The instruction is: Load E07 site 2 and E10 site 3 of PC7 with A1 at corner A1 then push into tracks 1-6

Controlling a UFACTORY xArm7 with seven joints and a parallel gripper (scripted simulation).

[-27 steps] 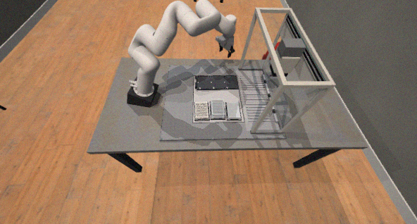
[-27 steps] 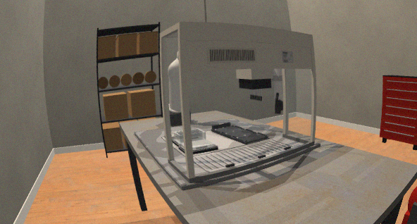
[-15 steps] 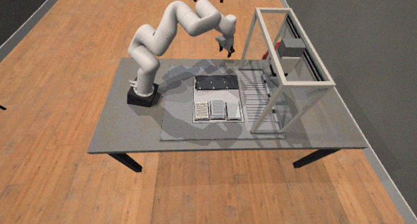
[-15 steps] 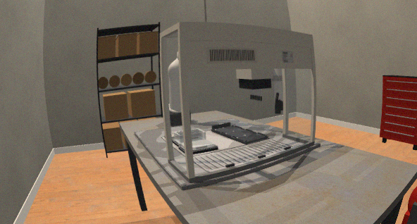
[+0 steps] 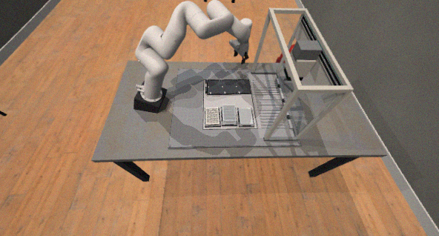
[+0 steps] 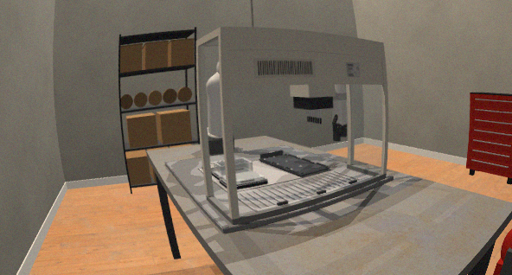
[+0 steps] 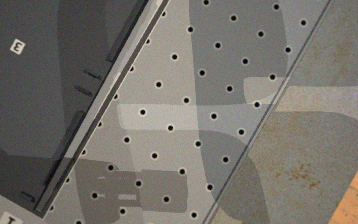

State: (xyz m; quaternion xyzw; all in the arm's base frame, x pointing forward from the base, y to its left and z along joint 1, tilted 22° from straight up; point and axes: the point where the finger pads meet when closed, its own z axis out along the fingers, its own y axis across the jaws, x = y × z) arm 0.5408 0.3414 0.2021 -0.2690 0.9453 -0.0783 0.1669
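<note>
Right now the nest is 450 mm to the right of my hand, 100 mm below it and 10 mm ahead of it. From my hand the other things lie so: dark plate carrier PC7: 190 mm to the right, 90 mm below, 80 mm behind; deep-well block E07: 440 mm to the right, 100 mm behind, 70 mm below; frame post: 600 mm to the right, 310 mm ahead, 140 mm above.
</note>
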